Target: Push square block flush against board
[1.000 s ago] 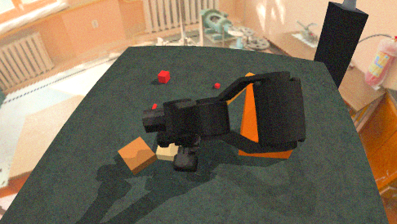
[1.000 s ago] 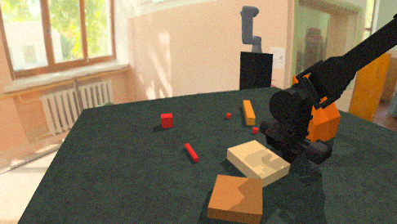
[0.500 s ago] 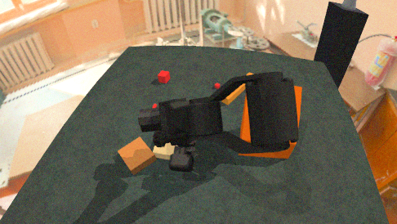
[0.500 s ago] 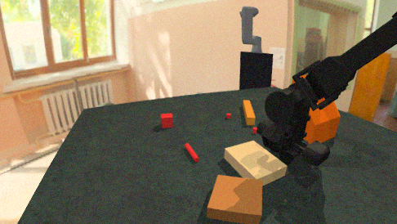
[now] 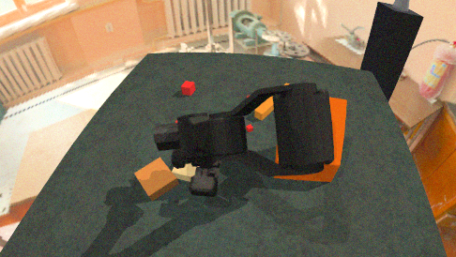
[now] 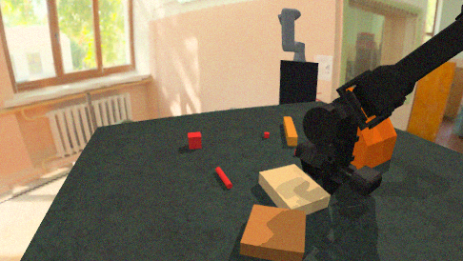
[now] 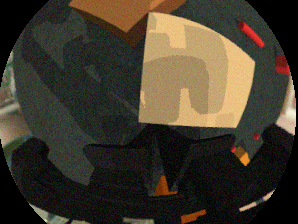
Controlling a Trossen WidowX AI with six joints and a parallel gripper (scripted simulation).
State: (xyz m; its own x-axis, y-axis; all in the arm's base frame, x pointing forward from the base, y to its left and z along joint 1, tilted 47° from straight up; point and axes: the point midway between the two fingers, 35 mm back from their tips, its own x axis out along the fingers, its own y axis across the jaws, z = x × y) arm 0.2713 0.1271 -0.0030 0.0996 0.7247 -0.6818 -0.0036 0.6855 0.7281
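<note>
Right now the board is 50 mm ahead of my gripper tip, 60 mm to the right of it and 10 mm above it. From my gripper tip the other things lie so: square block (160 mm ahead, 20 mm to the left, 10 mm above); then orange bar (190 mm behind, 350 mm to the right, 10 mm above); then red stick (150 mm ahead, 190 mm to the right).
</note>
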